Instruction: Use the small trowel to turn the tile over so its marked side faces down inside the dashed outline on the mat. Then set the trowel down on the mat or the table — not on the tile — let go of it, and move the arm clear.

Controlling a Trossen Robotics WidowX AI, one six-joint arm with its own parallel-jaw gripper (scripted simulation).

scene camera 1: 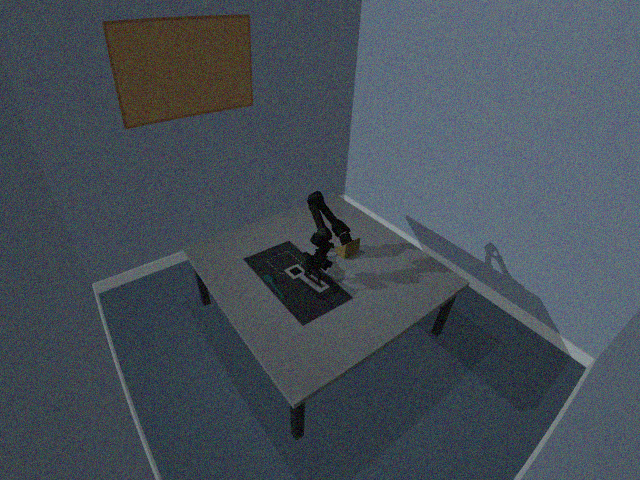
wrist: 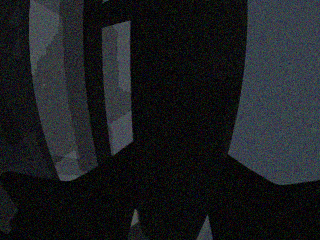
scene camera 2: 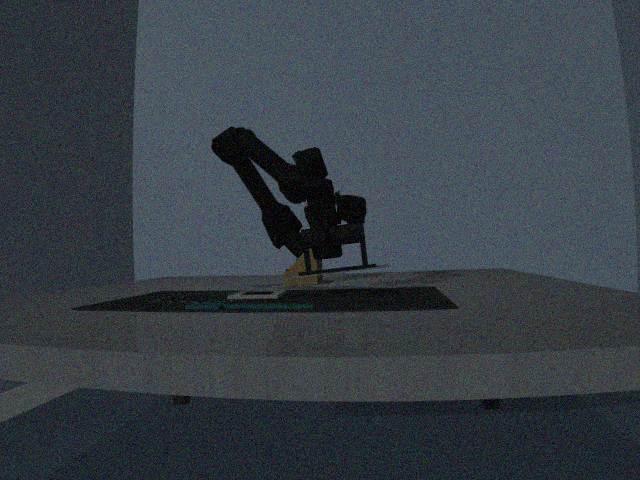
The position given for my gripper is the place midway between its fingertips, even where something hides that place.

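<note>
Dark mat (scene camera 2: 383, 299), (scene camera 1: 305, 303). Trowel (scene camera 2: 349, 233), carried by my gripper (scene camera 2: 323, 248), (wrist: 172, 143).
</note>
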